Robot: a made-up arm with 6 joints. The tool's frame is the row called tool. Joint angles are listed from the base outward.
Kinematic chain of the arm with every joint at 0, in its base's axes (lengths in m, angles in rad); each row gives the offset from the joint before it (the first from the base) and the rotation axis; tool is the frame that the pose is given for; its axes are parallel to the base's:
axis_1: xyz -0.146 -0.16 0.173 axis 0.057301 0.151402 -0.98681
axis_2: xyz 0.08 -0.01 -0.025 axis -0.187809 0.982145 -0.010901
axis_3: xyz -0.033 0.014 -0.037 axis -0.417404 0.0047 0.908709
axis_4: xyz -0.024 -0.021 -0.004 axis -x
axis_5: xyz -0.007 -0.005 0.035 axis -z
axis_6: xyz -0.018 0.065 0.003 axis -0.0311 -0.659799 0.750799
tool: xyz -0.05 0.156 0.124
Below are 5 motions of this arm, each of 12 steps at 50 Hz.
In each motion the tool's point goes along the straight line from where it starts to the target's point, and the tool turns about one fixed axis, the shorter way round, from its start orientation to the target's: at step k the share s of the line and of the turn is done. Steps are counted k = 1, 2, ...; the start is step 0. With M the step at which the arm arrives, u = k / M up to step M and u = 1 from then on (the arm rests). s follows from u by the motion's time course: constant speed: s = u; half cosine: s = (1 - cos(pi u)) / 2; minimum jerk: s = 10 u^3 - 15 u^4 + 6 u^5.
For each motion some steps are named. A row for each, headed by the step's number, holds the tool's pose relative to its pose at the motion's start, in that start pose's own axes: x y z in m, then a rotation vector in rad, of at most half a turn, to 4 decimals.
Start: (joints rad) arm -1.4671 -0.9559 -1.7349 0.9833 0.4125 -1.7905
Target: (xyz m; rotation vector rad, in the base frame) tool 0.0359 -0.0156 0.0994 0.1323 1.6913 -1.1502
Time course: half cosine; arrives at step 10
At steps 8, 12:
8: -0.0116 0.0043 -0.0095 -0.0006 -0.0762 -0.0060
12: -0.0128 0.0047 -0.0105 -0.0006 -0.0843 -0.0066

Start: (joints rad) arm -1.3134 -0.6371 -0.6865 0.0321 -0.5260 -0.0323
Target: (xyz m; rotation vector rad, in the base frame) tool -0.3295 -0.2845 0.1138 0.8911 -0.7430 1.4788
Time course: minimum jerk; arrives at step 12
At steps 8, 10, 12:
8: -0.0606 -0.0311 -0.0138 0.0770 -0.1925 0.2163
10: -0.0740 -0.0379 -0.0169 0.0940 -0.2350 0.2641
12: -0.0767 -0.0393 -0.0175 0.0974 -0.2437 0.2738

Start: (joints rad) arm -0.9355 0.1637 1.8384 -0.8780 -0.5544 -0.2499
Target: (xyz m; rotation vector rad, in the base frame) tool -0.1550 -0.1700 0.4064 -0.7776 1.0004 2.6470
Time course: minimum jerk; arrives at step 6
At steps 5, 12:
5: 0.0021 0.0023 -0.0016 -0.0445 0.0515 0.0389
12: 0.0022 0.0024 -0.0016 -0.0462 0.0534 0.0403

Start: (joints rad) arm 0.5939 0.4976 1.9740 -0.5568 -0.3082 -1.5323
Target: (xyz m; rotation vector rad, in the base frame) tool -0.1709 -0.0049 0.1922 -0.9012 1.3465 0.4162
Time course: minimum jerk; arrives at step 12
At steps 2, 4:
2: 0.0009 0.0008 -0.0003 -0.0003 -0.0034 -0.0067
4: 0.0051 0.0049 -0.0015 -0.0015 -0.0201 -0.0397

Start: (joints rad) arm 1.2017 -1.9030 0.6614 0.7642 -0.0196 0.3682
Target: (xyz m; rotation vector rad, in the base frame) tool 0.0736 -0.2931 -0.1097 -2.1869 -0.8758 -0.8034
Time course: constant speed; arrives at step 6
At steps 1, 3, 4, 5, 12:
1: 0.0025 0.0014 -0.0007 -0.0027 -0.0031 -0.0113
3: 0.0074 0.0043 -0.0022 -0.0082 -0.0092 -0.0339
4: 0.0099 0.0058 -0.0030 -0.0109 -0.0123 -0.0452
5: 0.0124 0.0072 -0.0037 -0.0136 -0.0153 -0.0565
12: 0.0148 0.0087 -0.0045 -0.0164 -0.0184 -0.0679

